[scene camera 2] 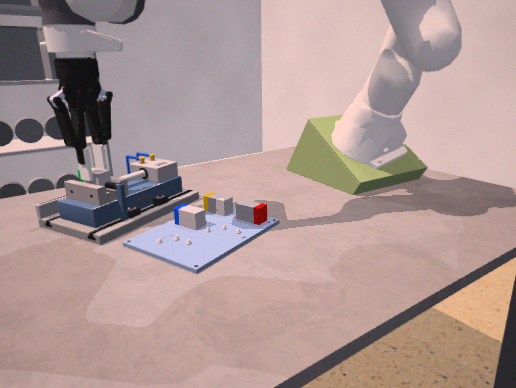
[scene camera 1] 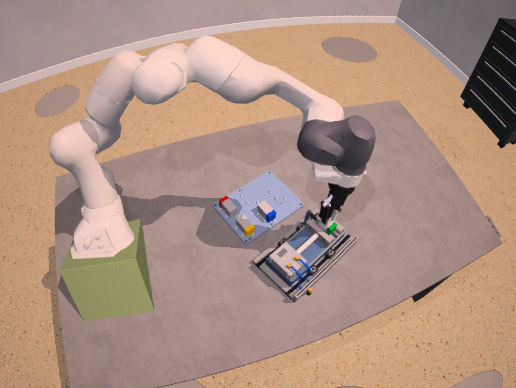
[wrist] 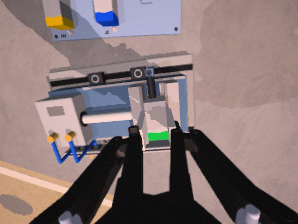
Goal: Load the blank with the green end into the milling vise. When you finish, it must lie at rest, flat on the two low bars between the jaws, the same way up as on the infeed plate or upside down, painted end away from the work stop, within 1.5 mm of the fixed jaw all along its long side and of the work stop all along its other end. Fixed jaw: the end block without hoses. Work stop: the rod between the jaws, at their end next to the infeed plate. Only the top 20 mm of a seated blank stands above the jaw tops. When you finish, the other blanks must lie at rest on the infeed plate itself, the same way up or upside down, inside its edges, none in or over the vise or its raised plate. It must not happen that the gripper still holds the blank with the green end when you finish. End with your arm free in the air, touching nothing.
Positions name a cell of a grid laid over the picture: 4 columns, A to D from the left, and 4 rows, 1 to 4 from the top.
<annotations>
My gripper shows in scene camera 2 (A2), in scene camera 1 (C3) and in the wrist view (C3).
</annotations>
